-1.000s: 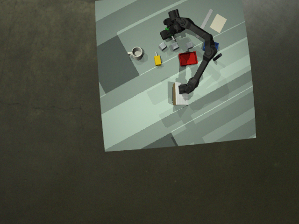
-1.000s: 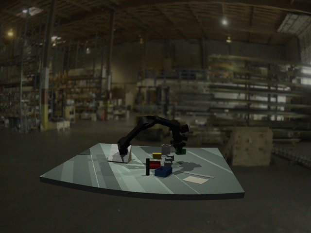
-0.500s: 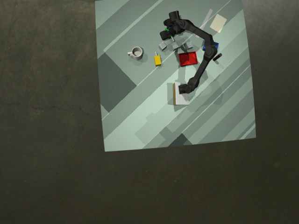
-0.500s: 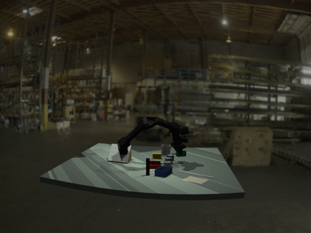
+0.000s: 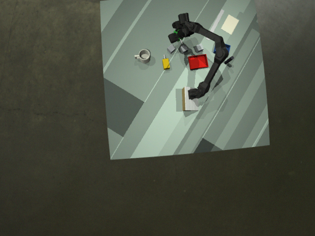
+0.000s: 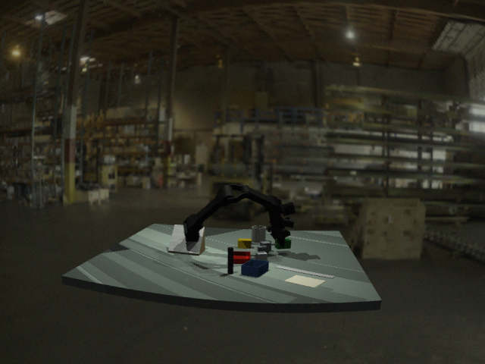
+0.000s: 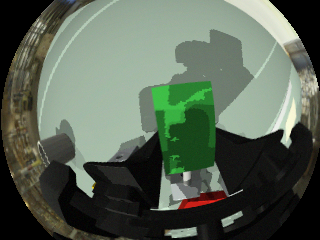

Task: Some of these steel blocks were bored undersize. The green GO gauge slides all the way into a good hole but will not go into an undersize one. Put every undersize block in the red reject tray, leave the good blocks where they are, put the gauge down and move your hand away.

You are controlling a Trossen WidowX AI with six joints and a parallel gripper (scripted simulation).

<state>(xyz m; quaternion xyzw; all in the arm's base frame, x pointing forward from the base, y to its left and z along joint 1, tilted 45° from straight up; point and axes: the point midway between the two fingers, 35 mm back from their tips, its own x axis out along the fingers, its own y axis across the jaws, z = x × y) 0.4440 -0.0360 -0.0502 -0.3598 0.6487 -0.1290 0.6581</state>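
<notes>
The steel block lies 10 cm behind my gripper tip, 3 cm to the right of it and 2 cm below it. Also, from my gripper tip: red reject tray 21 cm behind, 13 cm to the right, 3 cm below; yellow block 17 cm behind, 13 cm to the left, 2 cm below; green GO gauge 2 cm behind, 1 cm to the right, 1 cm above.
</notes>
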